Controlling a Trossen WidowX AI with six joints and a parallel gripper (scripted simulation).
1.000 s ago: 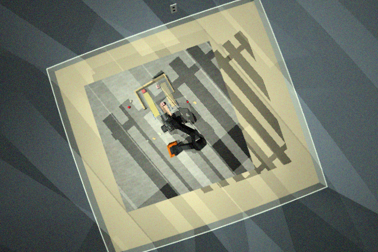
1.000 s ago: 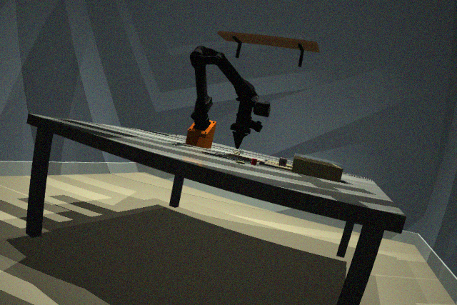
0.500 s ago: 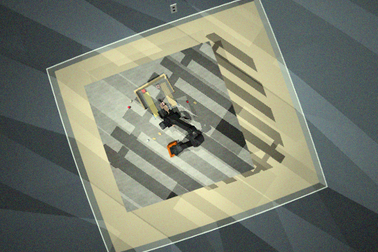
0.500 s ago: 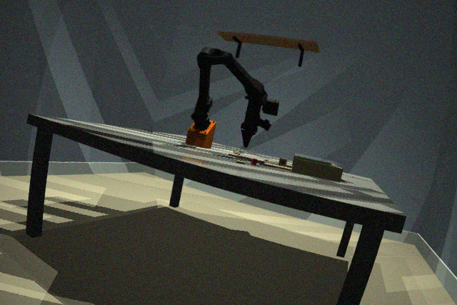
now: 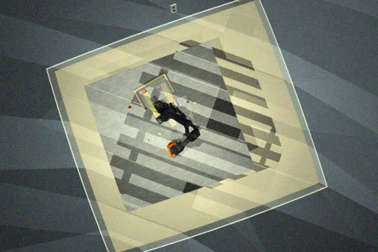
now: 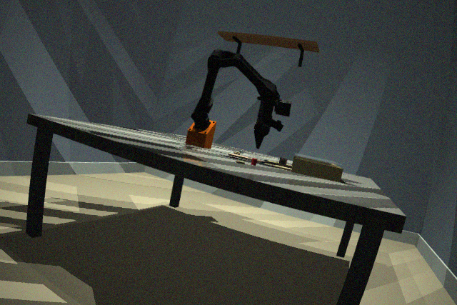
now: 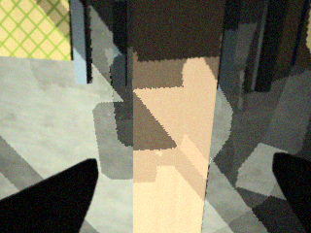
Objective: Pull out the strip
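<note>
The peach strip is 1 cm ahead of my gripper tip, 1 cm to the left of it and 5 cm below it.
</note>
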